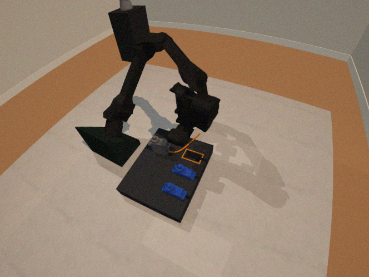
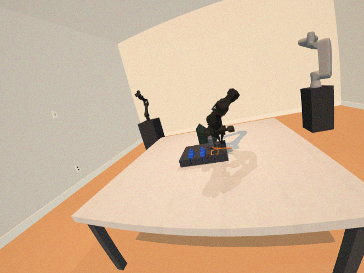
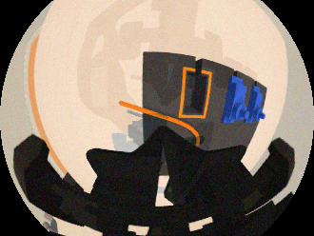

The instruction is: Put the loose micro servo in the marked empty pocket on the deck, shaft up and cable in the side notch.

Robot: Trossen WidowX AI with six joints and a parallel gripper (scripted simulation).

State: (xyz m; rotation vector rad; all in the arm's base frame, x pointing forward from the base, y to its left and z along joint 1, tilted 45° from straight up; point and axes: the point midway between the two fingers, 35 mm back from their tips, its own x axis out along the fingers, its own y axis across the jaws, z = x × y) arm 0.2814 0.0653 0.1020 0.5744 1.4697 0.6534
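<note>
Now: the dark deck 130 mm to the right of my gripper tip, 60 mm behind it and 50 mm below it.
</note>
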